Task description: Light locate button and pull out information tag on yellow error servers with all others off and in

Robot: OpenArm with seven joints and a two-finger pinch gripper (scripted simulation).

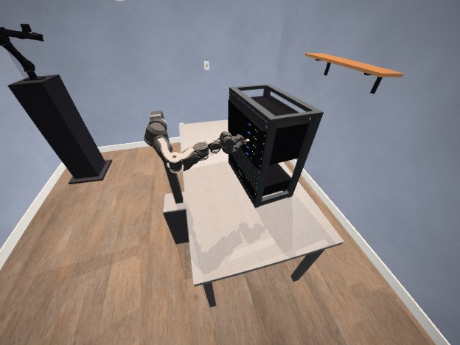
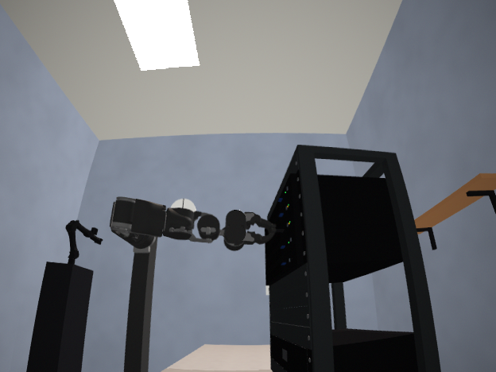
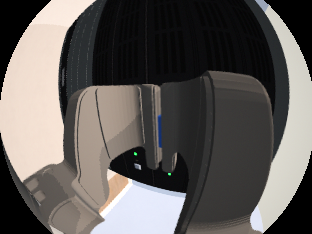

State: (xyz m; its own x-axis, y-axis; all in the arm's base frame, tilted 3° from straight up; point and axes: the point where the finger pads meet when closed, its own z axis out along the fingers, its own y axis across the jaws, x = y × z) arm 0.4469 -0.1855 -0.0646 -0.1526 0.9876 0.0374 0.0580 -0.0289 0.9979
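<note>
Now: hand 40 mm to the left of the locate button, 40 mm below it and 40 mm short of it. From my hand the other things lie so: information tag 70 mm ahead, 40 mm above, 10 mm to the left.
</note>
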